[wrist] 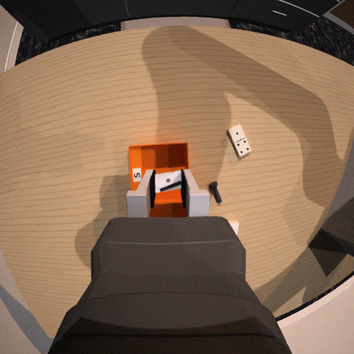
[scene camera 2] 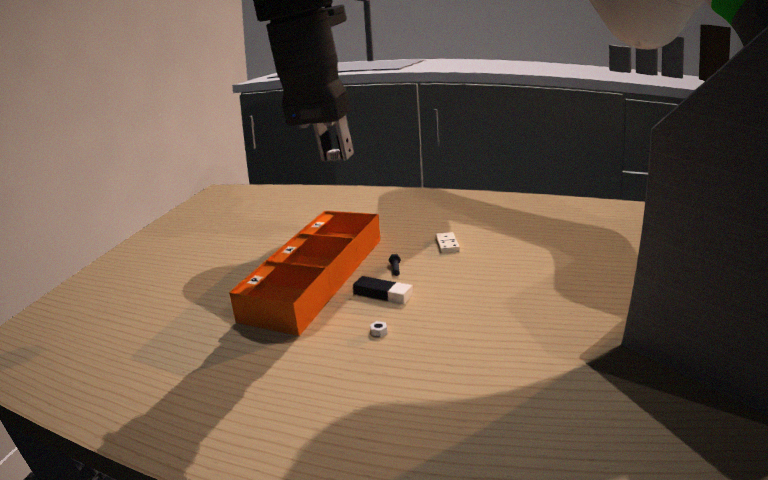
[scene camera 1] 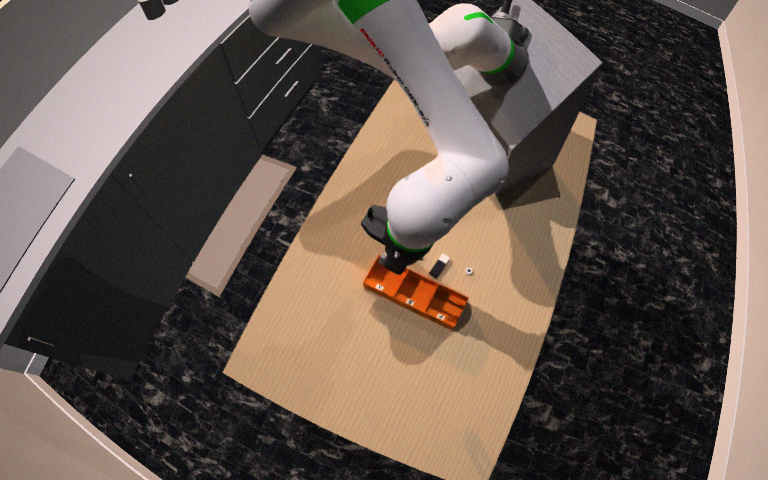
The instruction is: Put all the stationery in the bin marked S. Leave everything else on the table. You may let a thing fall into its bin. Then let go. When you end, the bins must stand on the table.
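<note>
The wrist view shows my gripper, and it's in the other pictures as well. Those also show a black-and-white eraser, plus an orange three-part bin row.
</note>
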